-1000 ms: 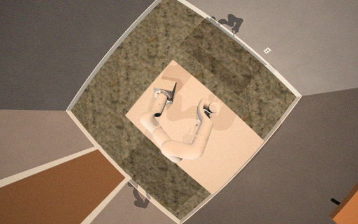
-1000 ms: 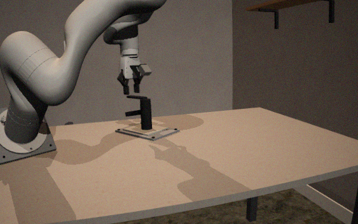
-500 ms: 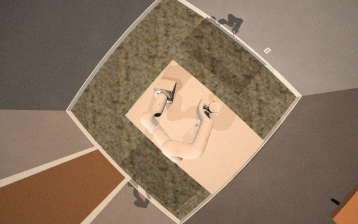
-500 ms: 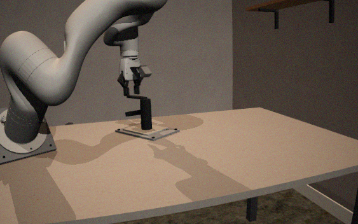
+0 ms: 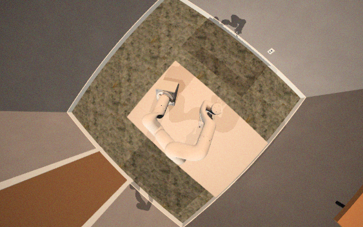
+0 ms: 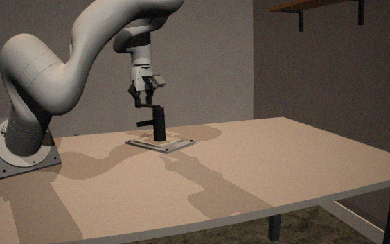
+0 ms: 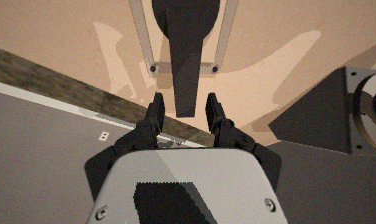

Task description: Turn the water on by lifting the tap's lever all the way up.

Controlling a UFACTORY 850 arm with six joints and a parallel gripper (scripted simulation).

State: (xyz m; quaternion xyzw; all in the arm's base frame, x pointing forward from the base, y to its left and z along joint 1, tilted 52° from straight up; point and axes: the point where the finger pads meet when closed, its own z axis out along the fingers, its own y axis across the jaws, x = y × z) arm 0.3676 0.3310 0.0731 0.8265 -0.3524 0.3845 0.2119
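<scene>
Right now the dark lever is 5 cm to the right of my hand, 3 cm ahead of it and 2 cm below it. The rest, counted from my hand: plate: 16 cm below, 7 cm to the right, 4 cm ahead.
</scene>
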